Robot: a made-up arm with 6 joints. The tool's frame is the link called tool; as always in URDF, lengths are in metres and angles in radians.
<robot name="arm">
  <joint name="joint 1" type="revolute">
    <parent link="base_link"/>
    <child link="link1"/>
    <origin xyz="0 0 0.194" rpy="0 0 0"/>
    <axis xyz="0 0 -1"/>
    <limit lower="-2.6" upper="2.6"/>
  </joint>
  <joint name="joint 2" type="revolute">
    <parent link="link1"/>
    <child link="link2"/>
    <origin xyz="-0.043 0.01 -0.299" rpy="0 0 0"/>
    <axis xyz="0 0 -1"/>
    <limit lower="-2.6" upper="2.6"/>
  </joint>
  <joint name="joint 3" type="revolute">
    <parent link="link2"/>
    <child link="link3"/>
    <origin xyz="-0.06 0.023 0.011" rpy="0 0 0"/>
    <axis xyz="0 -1 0"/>
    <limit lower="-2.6" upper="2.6"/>
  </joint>
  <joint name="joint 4" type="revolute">
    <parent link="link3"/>
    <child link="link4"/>
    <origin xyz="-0.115 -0.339 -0.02" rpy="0 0 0"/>
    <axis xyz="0 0 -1"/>
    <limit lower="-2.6" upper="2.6"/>
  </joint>
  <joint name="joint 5" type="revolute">
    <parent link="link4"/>
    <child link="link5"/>
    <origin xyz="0.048 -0.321 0.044" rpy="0 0 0"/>
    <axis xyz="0 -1 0"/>
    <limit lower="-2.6" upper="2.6"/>
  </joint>
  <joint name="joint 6" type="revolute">
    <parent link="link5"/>
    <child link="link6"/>
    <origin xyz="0.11 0.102 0.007" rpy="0 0 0"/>
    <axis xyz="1 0 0"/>
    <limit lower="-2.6" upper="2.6"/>
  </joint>
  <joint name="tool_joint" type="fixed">
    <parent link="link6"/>
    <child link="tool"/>
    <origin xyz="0.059 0.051 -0.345" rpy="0 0 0"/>
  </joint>
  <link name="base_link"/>
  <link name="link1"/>
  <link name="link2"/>
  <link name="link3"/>
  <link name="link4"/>
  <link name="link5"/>
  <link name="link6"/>
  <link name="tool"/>
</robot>
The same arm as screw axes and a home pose.
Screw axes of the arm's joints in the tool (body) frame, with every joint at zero. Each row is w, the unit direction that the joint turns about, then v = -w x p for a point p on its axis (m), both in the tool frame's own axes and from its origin. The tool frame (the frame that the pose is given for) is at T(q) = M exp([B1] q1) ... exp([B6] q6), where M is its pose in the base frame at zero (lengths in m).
B1 = (0, 0, -1, -0.474, 0.001, 0)
B2 = (0, 0, -1, -0.484, -0.042, 0)
B3 = (0, -1, 0, 0.314, 0, 0.102)
B4 = (0, 0, -1, -0.168, -0.217, 0)
B5 = (0, -1, 0, 0.338, 0, 0.169)
B6 = (1, 0, 0, 0, 0.345, 0.051)
M: xyz -0.001 -0.474 -0.408 (m) rpy 0 0 0 (deg, as in URDF)
Joint limits (deg, base to tool): -148.97..148.97 -148.97..148.97 -148.97..148.97 -148.97..148.97 -148.97..148.97 -148.97..148.97

